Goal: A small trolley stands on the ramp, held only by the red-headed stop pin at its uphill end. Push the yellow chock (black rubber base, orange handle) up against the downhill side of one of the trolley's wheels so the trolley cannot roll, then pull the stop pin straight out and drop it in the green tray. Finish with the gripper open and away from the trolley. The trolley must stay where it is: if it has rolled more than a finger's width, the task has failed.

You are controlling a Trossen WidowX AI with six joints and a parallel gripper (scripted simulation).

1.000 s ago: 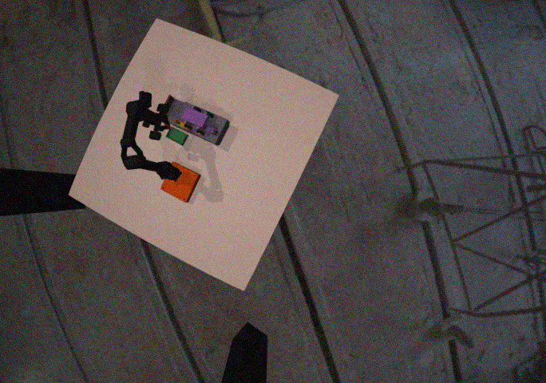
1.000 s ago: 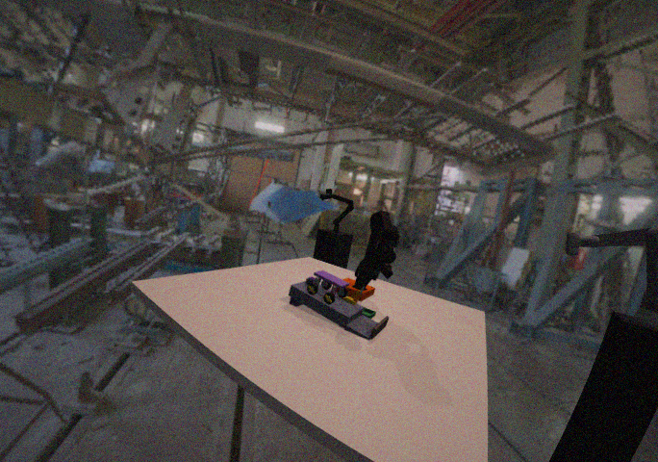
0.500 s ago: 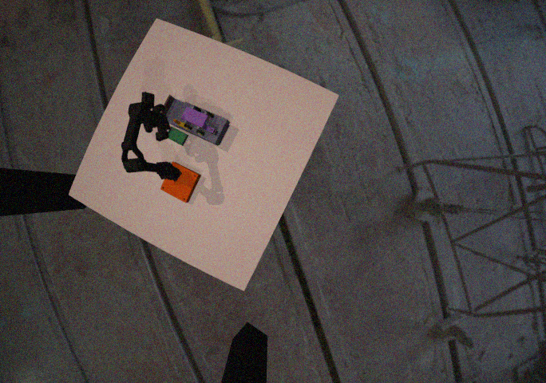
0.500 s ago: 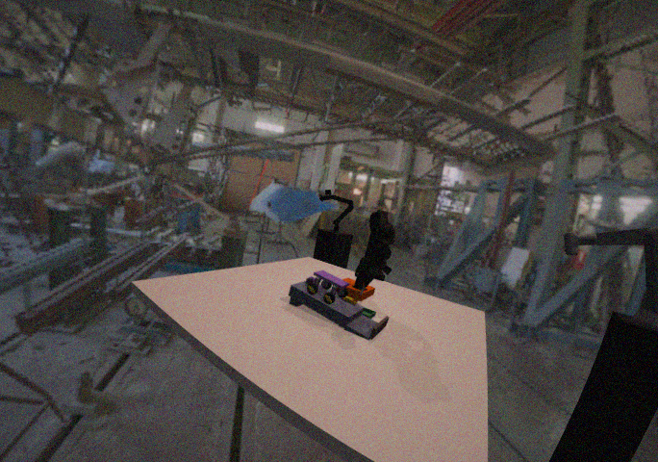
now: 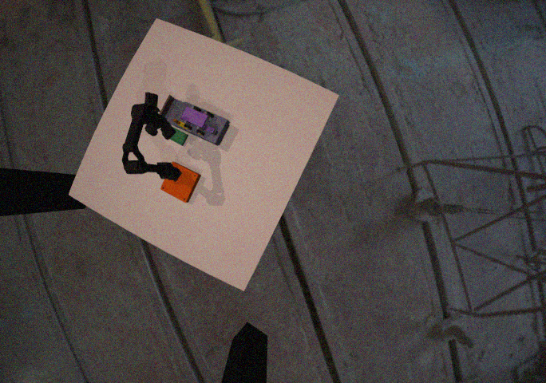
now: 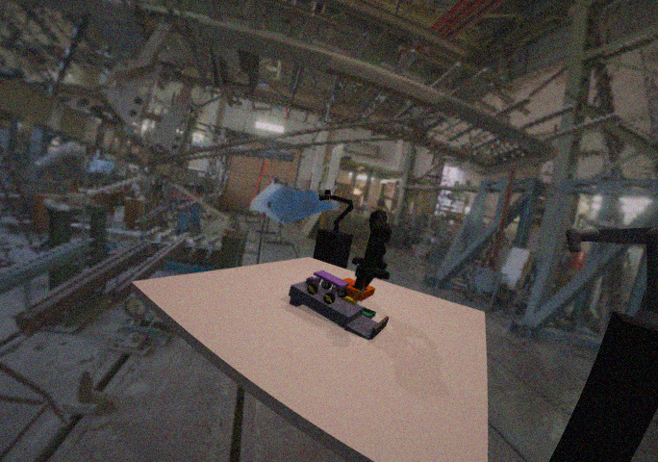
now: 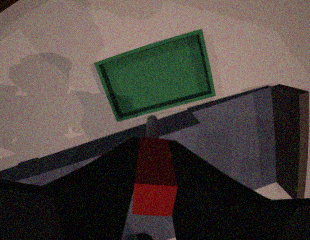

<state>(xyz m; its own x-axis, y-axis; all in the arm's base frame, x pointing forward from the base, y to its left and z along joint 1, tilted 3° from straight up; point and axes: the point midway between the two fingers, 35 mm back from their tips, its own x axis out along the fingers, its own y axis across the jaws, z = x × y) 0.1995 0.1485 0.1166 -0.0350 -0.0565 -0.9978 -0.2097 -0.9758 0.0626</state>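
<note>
The green tray is 2 cm behind my gripper tip and 14 cm below it. Round my gripper tip: red-headed stop pin right at my gripper tip; then trolley 13 cm ahead, 9 cm to the right, 2 cm below; then yellow chock 5 cm ahead, 2 cm to the right, 5 cm below.
</note>
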